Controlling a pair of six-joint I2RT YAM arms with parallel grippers.
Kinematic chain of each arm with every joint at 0, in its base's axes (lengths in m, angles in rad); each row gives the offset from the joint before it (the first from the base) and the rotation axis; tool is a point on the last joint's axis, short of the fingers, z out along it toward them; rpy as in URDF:
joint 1: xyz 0 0 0.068 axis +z
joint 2: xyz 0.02 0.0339 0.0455 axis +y
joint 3: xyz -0.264 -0.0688 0 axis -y
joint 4: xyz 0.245 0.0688 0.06 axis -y
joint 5: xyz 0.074 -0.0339 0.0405 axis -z
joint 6: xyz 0.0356 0 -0.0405 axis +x
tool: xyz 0 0 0 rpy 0 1.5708 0
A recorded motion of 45 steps. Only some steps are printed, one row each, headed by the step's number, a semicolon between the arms.
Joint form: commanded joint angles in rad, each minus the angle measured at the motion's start. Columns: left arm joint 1, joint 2, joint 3, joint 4, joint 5, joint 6; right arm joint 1, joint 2, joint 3, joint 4, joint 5, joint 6.
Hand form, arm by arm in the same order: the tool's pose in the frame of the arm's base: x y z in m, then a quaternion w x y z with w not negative. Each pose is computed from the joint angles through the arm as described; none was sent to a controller.
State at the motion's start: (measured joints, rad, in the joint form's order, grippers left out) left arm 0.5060 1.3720 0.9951 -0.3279 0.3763 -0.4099; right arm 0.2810 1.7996 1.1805 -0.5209 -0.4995 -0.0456
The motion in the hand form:
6: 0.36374 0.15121 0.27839 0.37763 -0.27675 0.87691 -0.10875; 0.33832 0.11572 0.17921 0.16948 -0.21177 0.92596 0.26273
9: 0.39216 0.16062 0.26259 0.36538 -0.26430 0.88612 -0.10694; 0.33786 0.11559 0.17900 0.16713 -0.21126 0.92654 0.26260
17: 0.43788 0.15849 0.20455 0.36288 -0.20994 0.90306 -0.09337; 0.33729 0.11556 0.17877 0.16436 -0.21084 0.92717 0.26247
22: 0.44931 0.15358 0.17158 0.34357 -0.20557 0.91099 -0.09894; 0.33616 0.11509 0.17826 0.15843 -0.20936 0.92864 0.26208
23: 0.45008 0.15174 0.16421 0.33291 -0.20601 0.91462 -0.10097; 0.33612 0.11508 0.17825 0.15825 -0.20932 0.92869 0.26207
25: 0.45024 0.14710 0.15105 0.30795 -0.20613 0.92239 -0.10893; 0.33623 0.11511 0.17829 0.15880 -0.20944 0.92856 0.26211
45: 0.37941 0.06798 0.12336 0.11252 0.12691 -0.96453 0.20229; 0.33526 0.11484 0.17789 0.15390 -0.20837 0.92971 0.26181
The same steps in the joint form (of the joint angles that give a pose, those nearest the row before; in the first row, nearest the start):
6: -0.0870 0.3777 0.4467 -0.1671 -0.0954 0.1034; 0.0008 0.0057 0.0004 -0.0153 -0.0011 -0.0160
9: -0.0938 0.5051 0.5520 -0.1743 -0.0938 0.1324; 0.0008 0.0057 0.0004 -0.0202 -0.0012 -0.0160
17: -0.1385 0.7057 0.6065 -0.0378 -0.1083 0.2178; 0.0011 0.0057 0.0004 -0.0260 -0.0011 -0.0160
22: -0.1568 0.7851 0.6065 0.0016 -0.1083 0.2186; 0.0007 0.0057 0.0004 -0.0385 -0.0011 -0.0160
23: -0.1610 0.8000 0.6062 -0.0057 -0.1083 0.2186; 0.0008 0.0057 0.0004 -0.0389 -0.0011 -0.0160
25: -0.1698 0.8251 0.6062 -0.0332 -0.1007 0.2186; 0.0007 0.0057 0.0004 -0.0378 -0.0012 -0.0160
45: -0.2941 0.8545 0.5993 -0.8839 0.0076 0.4135; 0.0008 0.0057 0.0004 -0.0481 -0.0011 -0.0160

